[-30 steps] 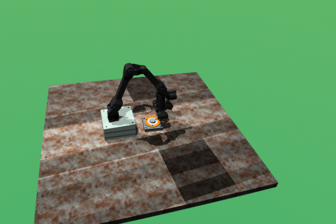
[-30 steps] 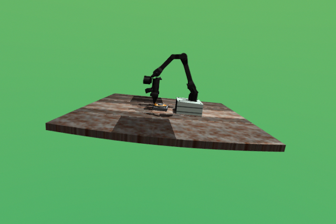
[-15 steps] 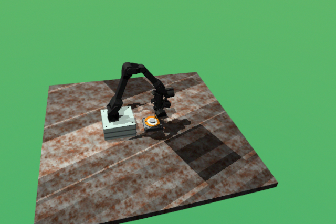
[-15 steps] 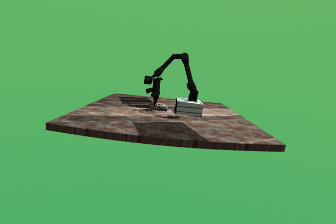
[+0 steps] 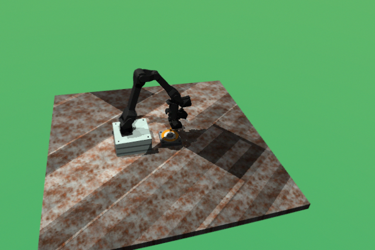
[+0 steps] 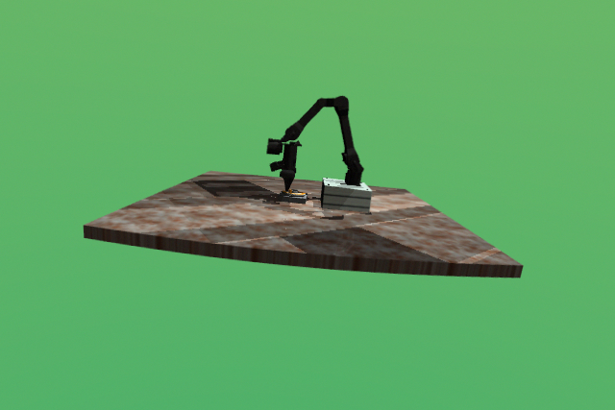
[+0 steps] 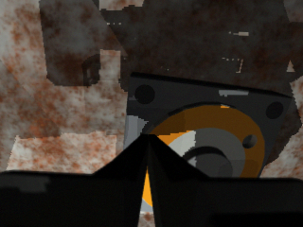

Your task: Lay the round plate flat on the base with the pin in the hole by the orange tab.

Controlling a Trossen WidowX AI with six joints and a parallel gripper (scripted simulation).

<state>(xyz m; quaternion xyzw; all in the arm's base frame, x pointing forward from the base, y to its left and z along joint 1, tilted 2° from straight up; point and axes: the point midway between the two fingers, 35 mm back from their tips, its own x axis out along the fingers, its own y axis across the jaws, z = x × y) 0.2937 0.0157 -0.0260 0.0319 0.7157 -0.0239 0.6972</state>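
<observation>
Now: gripper tip 20 mm past the plate, 20 mm to the left of it and 10 mm above it.
</observation>
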